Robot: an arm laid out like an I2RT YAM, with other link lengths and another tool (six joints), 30 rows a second.
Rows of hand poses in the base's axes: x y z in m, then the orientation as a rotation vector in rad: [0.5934 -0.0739 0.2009 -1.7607 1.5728 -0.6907]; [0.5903 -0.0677 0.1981 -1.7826 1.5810 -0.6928]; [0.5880 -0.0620 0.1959 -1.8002 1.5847 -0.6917]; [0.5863 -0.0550 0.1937 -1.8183 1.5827 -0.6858]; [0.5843 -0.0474 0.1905 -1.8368 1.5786 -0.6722]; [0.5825 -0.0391 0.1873 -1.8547 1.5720 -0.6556]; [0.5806 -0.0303 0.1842 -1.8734 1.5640 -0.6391]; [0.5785 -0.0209 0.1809 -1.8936 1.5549 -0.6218]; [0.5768 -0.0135 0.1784 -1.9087 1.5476 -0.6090]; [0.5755 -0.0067 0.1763 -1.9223 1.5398 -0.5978]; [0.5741 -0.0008 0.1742 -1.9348 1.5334 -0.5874]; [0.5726 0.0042 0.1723 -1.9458 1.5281 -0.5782]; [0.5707 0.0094 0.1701 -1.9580 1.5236 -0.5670]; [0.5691 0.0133 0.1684 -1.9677 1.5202 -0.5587]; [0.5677 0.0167 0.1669 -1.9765 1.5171 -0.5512]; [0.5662 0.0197 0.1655 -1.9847 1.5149 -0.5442]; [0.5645 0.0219 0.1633 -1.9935 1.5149 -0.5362]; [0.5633 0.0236 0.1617 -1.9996 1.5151 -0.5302]
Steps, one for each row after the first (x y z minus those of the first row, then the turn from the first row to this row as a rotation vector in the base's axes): [-0.0031 0.0062 -0.0028 -0.0164 0.0157 0.0008]; [-0.0054 0.0119 -0.0050 -0.0275 0.0277 0.0041]; [-0.0071 0.0189 -0.0072 -0.0352 0.0387 0.0128]; [-0.0091 0.0265 -0.0104 -0.0383 0.0518 0.0252]; [-0.0109 0.0348 -0.0136 -0.0391 0.0644 0.0399]; [-0.0128 0.0436 -0.0167 -0.0404 0.0767 0.0556]; [-0.0149 0.0530 -0.0200 -0.0422 0.0896 0.0726]; [-0.0166 0.0604 -0.0225 -0.0437 0.0991 0.0856]; [-0.0179 0.0672 -0.0246 -0.0451 0.1069 0.0979]; [-0.0193 0.0731 -0.0267 -0.0465 0.1146 0.1087]; [-0.0208 0.0781 -0.0286 -0.0479 0.1215 0.1180]; [-0.0227 0.0833 -0.0308 -0.0490 0.1305 0.1276]; [-0.0243 0.0872 -0.0325 -0.0503 0.1374 0.1349]; [-0.0257 0.0906 -0.0340 -0.0515 0.1438 0.1416]; [-0.0272 0.0936 -0.0354 -0.0528 0.1500 0.1473]; [-0.0289 0.0958 -0.0376 -0.0542 0.1582 0.1520]; [-0.0301 0.0975 -0.0392 -0.0549 0.1642 0.1553]
